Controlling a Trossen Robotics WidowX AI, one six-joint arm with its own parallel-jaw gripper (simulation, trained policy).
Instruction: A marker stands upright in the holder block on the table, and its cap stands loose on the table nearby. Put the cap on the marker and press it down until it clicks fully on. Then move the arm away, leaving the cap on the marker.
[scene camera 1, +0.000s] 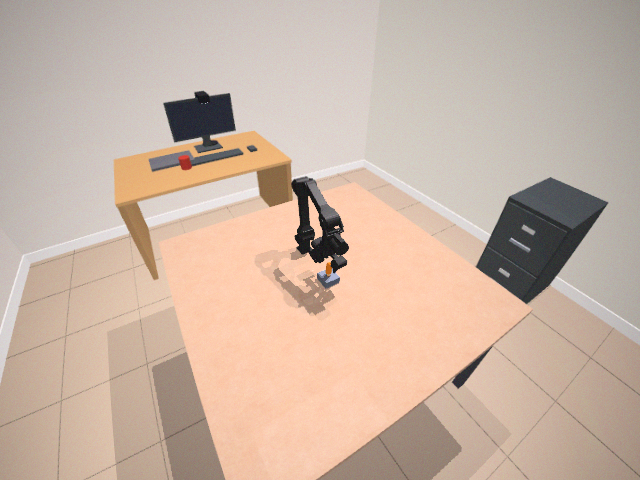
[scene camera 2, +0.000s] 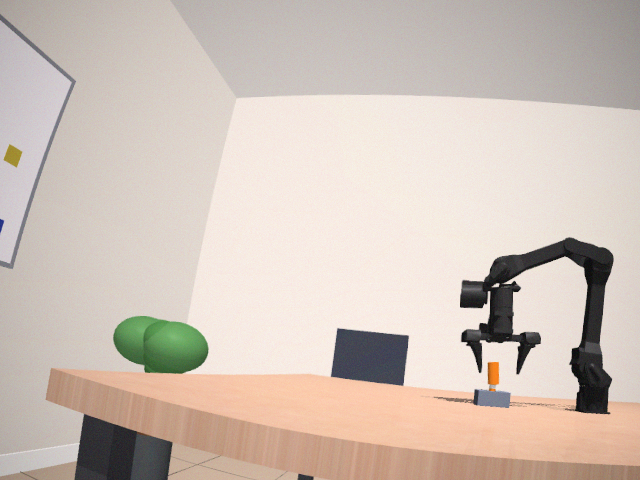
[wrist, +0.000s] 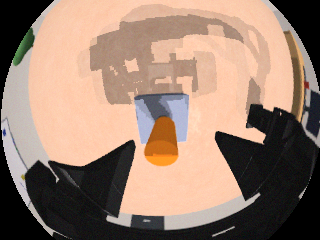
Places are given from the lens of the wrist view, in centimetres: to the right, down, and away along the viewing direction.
my gripper (wrist: 176, 140): 2, 2, 10
orange cap (wrist: 162, 149): 0, 2, 7
